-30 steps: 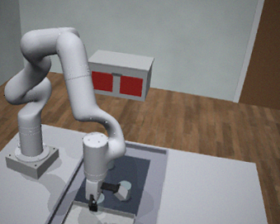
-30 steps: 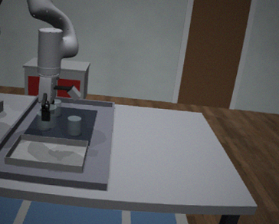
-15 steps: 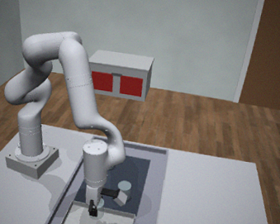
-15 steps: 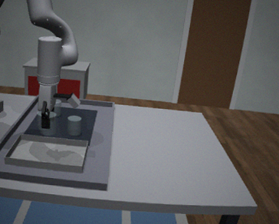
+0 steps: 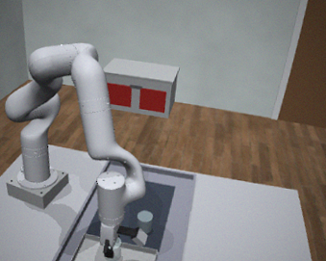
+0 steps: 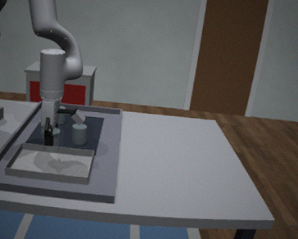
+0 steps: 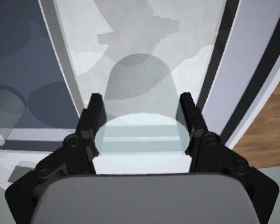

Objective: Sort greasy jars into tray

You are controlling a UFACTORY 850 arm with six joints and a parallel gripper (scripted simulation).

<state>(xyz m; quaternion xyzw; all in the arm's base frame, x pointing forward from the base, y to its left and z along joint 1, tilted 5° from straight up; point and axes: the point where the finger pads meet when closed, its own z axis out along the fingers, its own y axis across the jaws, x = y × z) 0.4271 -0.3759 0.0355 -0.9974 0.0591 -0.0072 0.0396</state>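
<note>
My gripper is now 11 cm above the white tray. From my hand the other things lie so: dark drying mat (4 cm ahead, 32 cm to the left, 12 cm below).
</note>
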